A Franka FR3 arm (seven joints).
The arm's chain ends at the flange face. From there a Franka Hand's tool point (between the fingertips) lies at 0.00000 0.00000 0.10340 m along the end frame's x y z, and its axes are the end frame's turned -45 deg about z.
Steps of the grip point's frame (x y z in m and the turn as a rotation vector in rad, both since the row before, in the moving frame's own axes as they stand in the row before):
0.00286, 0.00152, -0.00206, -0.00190, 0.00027, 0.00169
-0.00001, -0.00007, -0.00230, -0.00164, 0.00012, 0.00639
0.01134, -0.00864, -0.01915, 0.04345, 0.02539, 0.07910
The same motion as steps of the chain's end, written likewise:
0.00294, -0.00107, -0.00206, -0.00115, 0.00153, 0.00169
-0.00018, -0.00015, -0.00230, -0.00107, 0.00124, 0.00639
0.00303, -0.00905, -0.01902, 0.04868, -0.01277, 0.07910

